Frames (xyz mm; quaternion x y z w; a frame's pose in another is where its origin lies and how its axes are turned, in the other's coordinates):
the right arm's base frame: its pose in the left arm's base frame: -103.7 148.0 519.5 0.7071 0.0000 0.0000 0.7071
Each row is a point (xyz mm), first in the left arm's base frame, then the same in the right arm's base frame.
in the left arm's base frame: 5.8 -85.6 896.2
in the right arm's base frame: 109.5 376.7 233.6
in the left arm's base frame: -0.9 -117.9 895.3
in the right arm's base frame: 102.8 375.8 265.9
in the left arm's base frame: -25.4 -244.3 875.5
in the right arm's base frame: 78.3 356.0 392.3
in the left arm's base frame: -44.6 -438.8 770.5
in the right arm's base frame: 59.1 251.0 586.8
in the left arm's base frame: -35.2 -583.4 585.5
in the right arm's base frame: 68.5 66.0 731.4
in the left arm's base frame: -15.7 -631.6 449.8
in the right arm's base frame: 88.0 -69.7 779.6
